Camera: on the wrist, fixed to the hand. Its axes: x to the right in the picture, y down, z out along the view.
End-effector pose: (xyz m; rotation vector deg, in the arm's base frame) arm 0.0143 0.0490 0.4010 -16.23 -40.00 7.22
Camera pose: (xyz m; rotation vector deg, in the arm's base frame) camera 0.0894 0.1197 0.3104 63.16 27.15 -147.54
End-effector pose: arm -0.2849 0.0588 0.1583 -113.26 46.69 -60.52
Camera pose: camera -0.3813 -0.0335 0.1262 18.03 94.19 85.68
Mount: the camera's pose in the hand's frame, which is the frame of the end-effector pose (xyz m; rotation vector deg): 0.0161 0.0930 -0.0997 -14.45 -53.91 168.07
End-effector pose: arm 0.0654 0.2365 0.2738 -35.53 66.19 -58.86
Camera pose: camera 0.0032 0.2720 0.1566 38.26 14.28 100.61
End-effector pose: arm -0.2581 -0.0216 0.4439 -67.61 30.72 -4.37
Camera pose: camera -0.3078 -0.0758 0.3280 25.14 49.22 161.02
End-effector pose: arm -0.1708 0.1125 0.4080 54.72 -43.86 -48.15
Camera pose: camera -0.0547 0.1664 0.4576 -75.05 -92.94 79.96
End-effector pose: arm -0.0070 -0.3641 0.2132 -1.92 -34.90 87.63
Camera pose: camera -0.0548 -0.3076 0.0976 13.45 32.40 -81.87
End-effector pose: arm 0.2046 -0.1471 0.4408 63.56 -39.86 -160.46
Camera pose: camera 0.2478 -0.2727 0.4061 -58.79 -34.13 -15.46
